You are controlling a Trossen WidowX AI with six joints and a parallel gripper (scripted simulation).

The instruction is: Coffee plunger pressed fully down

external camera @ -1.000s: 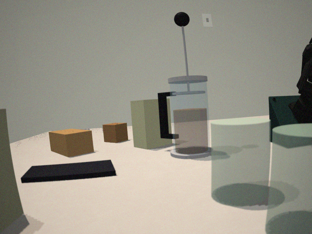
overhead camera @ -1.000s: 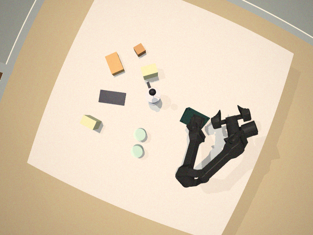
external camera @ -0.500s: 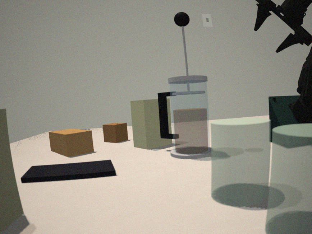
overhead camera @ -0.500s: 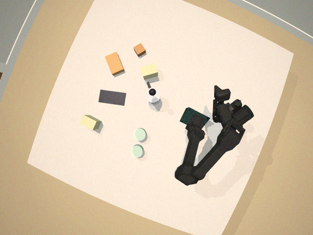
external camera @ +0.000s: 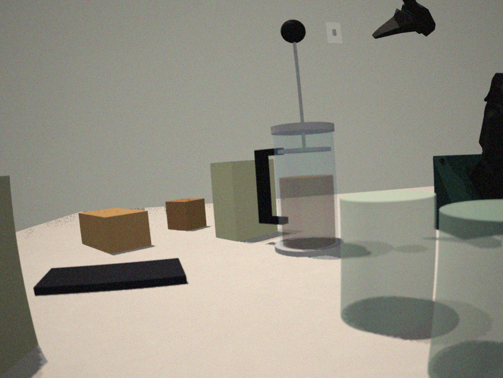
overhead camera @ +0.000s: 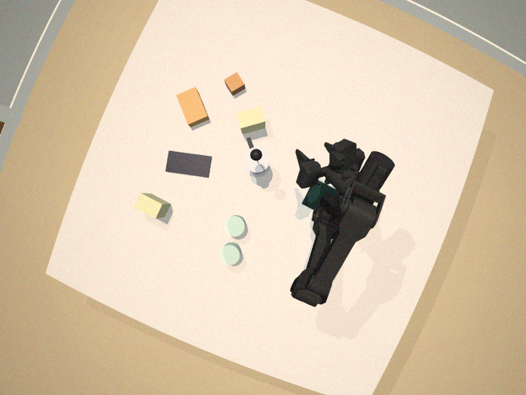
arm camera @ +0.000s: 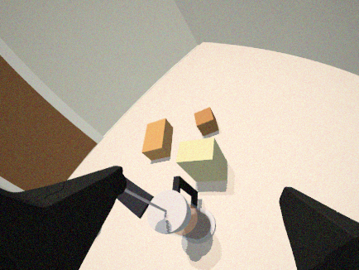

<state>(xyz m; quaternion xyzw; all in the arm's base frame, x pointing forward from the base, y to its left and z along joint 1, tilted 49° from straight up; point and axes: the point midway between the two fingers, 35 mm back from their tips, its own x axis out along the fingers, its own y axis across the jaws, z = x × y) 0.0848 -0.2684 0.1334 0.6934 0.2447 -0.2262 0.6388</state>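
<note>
The glass coffee press is 130 mm ahead of my gripper tip, 50 mm to the left of it and 190 mm below it.
</note>
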